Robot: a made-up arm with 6 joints.
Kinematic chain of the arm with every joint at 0, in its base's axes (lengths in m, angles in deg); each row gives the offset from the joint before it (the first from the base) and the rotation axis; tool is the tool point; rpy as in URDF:
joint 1: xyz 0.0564 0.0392 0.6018 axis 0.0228 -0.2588 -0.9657
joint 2: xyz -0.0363 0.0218 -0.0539 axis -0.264 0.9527 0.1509
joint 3: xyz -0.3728 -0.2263 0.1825 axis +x
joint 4: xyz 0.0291 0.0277 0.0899 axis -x
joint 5: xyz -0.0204 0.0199 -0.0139 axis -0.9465 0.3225 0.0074
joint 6: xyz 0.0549 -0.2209 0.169 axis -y
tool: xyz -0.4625 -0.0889 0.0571 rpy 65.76 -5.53 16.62
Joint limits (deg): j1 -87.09..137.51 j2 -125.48..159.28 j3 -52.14..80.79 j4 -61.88..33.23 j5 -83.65..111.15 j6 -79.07..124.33
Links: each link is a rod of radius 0.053 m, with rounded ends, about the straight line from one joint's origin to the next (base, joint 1, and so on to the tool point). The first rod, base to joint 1, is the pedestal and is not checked.
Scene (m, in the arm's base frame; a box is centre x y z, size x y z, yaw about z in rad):
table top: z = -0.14
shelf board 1: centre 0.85 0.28 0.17 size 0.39 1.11 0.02 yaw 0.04
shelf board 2: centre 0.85 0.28 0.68 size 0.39 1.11 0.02 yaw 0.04
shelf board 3: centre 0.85 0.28 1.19 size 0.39 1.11 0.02 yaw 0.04
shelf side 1: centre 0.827 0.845 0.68 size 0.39 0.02 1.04 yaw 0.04
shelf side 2: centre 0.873 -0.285 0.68 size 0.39 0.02 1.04 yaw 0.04
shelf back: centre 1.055 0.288 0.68 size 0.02 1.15 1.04 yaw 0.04
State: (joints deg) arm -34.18 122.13 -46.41 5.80 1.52 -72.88
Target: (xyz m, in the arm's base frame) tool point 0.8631 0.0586 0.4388
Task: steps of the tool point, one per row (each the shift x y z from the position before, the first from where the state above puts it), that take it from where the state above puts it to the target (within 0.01 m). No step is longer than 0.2 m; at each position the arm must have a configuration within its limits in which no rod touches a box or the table.
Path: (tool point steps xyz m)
1: 0.1646 -0.0649 -0.0141
2: 0.1467 -0.0938 -0.0054
3: 0.1235 -0.1177 0.0023
4: 0.0961 -0.1358 0.0087
5: 0.0662 -0.1473 0.0136
6: 0.0353 -0.1520 0.0170
7: 0.0054 -0.1506 0.0190

